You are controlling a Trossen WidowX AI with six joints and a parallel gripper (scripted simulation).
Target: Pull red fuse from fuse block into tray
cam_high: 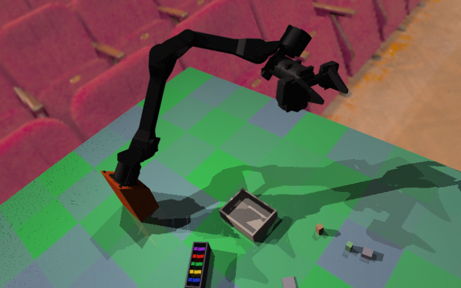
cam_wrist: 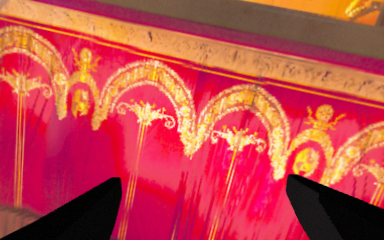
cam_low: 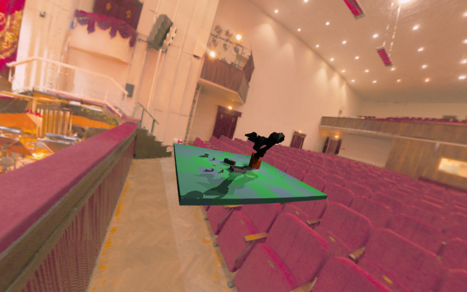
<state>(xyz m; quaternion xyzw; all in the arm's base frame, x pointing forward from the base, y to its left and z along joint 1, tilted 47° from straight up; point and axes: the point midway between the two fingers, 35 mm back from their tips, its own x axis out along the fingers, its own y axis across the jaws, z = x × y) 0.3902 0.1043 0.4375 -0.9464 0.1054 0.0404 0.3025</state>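
My gripper tip is 400 mm to the left of the red fuse, 310 mm above it and 150 mm past it. Round my gripper tip: grey tray: 340 mm below, 210 mm to the right, 130 mm behind; purple fuse: 380 mm to the right, 310 mm below, 160 mm behind; green fuse: 410 mm to the right, 310 mm below, 140 mm behind.
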